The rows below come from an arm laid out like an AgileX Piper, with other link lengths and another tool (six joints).
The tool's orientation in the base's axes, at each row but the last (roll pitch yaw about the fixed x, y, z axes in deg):
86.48 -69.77 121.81
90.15 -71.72 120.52
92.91 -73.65 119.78
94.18 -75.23 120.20
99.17 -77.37 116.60
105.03 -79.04 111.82
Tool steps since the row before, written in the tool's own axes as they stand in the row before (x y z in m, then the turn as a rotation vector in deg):
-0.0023 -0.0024 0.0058 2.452 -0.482 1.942
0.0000 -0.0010 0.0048 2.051 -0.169 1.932
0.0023 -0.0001 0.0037 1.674 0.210 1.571
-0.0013 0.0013 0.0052 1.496 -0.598 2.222
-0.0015 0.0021 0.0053 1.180 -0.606 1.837
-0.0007 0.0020 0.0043 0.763 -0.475 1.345
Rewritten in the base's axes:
0.0045 0.0041 -0.0029 1.046 2.046 2.176
0.0036 0.0033 -0.0003 1.253 1.677 1.893
0.0027 0.0026 0.0021 1.199 1.085 1.643
0.0052 0.0016 -0.0010 1.317 2.056 1.253
0.0057 0.0011 -0.0012 1.030 1.777 0.957
0.0047 0.0009 -0.0005 0.743 1.308 0.596

